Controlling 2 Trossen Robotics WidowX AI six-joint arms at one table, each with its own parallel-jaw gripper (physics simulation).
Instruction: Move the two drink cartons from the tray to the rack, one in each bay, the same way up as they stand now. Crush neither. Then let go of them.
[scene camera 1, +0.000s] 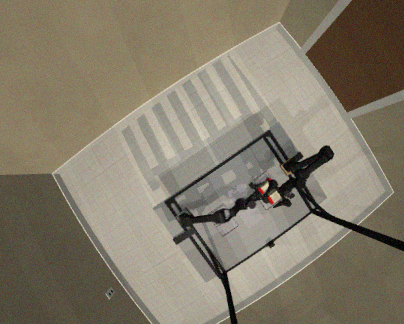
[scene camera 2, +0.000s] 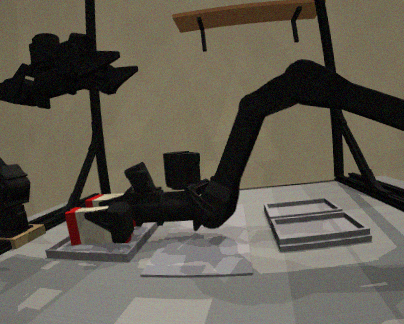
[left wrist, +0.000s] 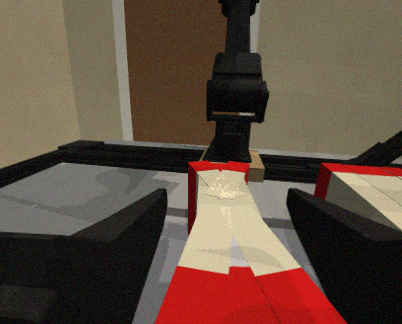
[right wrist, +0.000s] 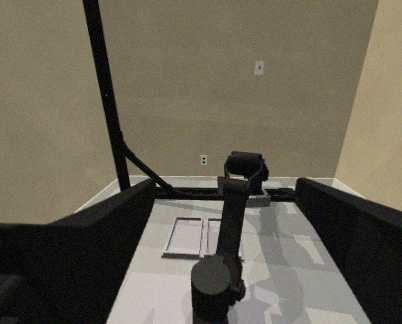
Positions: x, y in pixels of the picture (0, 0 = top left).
Labels:
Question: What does my right gripper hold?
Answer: Nothing.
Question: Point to a grey mat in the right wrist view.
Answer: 143, 290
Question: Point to my right gripper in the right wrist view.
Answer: At 224, 184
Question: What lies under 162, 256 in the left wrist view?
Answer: A flat tray.

